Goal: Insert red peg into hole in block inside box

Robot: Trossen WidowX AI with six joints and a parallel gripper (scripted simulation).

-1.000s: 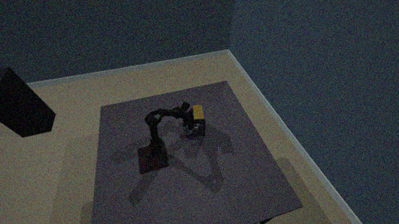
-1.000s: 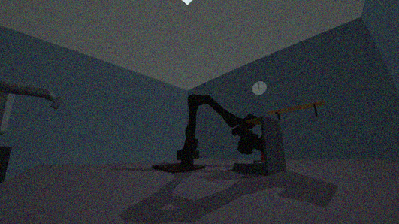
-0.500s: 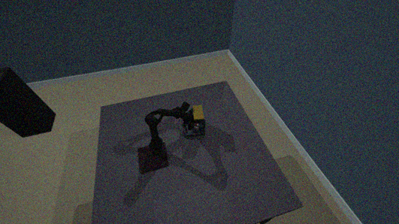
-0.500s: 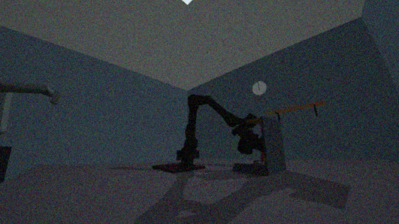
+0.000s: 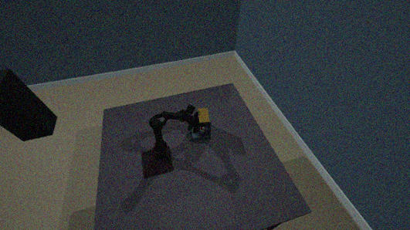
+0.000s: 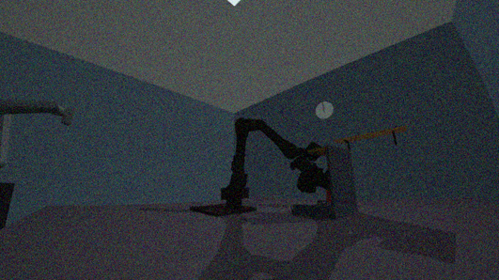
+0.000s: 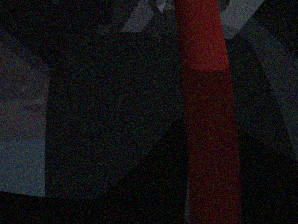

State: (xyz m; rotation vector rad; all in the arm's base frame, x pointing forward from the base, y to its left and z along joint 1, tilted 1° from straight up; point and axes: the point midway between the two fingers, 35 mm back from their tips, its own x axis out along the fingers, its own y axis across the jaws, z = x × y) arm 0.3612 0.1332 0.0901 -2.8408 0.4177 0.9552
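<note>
The red peg is 3 cm behind my gripper tip, 1 cm to the left of it and 1 cm below it. From my gripper tip the other things lie so: yellow roof (14 cm above, 1 cm behind).
</note>
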